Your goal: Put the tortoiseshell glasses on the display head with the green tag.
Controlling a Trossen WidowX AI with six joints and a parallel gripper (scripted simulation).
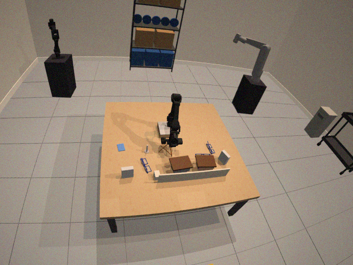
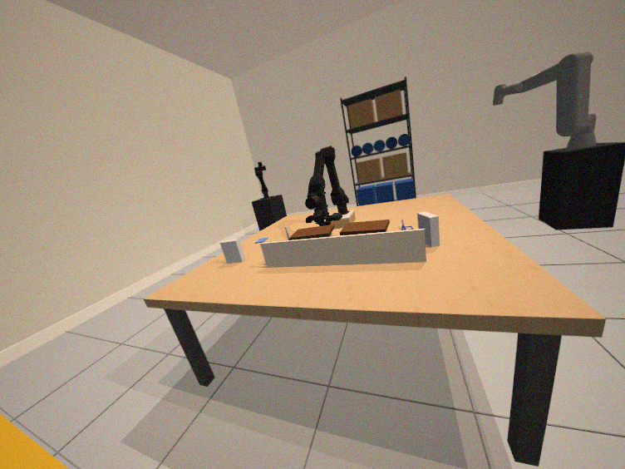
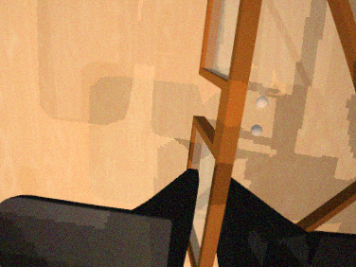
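Now: gripper tip 5 cm short of the small grey stand, 21 cm to the left of it and 1 cm below it. Also, from my gripper tip: low white wall 33 cm ahead, 17 cm to the left, 4 cm above; then blue pad 1 cm ahead, 44 cm to the right, 1 cm below.
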